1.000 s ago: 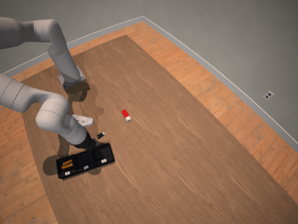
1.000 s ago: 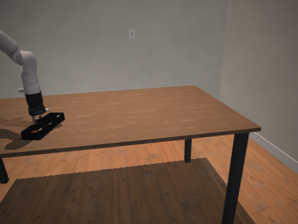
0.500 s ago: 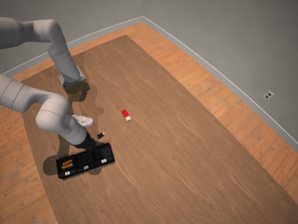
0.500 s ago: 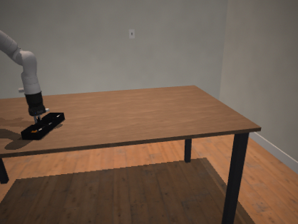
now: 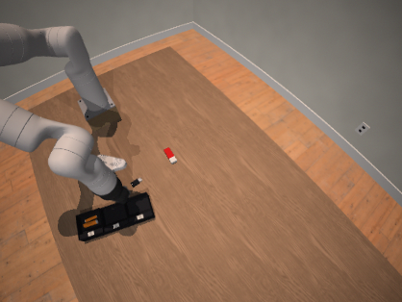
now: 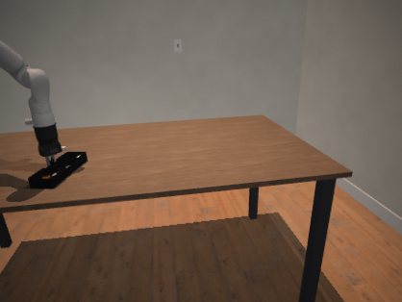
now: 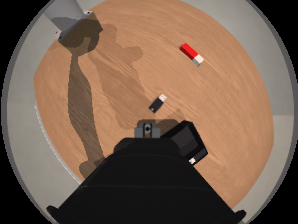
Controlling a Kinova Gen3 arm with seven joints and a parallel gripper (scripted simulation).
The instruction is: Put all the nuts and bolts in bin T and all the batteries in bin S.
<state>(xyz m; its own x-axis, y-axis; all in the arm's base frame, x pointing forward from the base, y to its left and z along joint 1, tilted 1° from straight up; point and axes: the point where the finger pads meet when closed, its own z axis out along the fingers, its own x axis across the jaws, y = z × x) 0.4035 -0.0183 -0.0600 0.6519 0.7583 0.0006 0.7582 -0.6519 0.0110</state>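
The black piece lies 5 cm to the left of my hand, 3 cm behind it and 2 cm below it. Also, from my hand: grey nut (2 cm below); then red block (21 cm to the left, 6 cm behind, 1 cm below); then black bin row (7 cm ahead, 6 cm to the right).
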